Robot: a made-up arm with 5 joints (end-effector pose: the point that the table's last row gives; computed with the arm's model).
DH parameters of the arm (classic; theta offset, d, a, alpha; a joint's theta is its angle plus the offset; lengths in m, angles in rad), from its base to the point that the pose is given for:
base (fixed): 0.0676 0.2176 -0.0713 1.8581
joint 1: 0 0.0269 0.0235 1.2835
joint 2: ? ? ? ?
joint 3: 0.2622 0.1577 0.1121 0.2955
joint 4: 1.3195 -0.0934 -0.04 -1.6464
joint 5: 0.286 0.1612 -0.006 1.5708
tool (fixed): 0 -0.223 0 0
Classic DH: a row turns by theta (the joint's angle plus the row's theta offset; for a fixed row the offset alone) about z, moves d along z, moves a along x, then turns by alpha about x.
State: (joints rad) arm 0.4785 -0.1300 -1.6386 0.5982 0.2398
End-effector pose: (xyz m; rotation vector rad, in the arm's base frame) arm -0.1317 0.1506 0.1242 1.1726 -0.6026 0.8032
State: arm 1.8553 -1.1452 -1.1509 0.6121 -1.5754
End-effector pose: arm -0.2386 0.0182 0.2433 -1.5489 1.7307 -1.7798
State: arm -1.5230 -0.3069 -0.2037 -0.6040 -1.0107
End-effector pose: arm 0.1490 0.1294 0.1970 1.5280 0.4195 -1.0019
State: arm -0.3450 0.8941 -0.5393 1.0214 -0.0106
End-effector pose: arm 0.0772 0.0818 0.0514 0.1363 -1.3606 0.6940
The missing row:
joint 2: 0.0676 0.002 -0.023 -1.5708
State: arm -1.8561 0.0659 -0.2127 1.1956 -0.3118
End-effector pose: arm -0.1925 0.1429 0.2014 1.6292 -0.6137 0.5619
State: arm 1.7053 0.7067 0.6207 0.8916 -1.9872
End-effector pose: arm 0.0114 0.0417 0.0791 0.7174 0.3586 -1.4666
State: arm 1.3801 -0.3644 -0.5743 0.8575 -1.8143
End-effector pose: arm -0.2198 -0.0788 0.1593 -1.0898 1.2219 -1.0507
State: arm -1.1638 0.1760 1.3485 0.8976 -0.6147
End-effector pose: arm -0.1399 0.1297 0.2166 -1.1535 2.1767 -1.6192
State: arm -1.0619 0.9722 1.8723 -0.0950 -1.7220
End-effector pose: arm -0.3041 0.0585 0.3221 -2.0150 1.7419 -1.5069
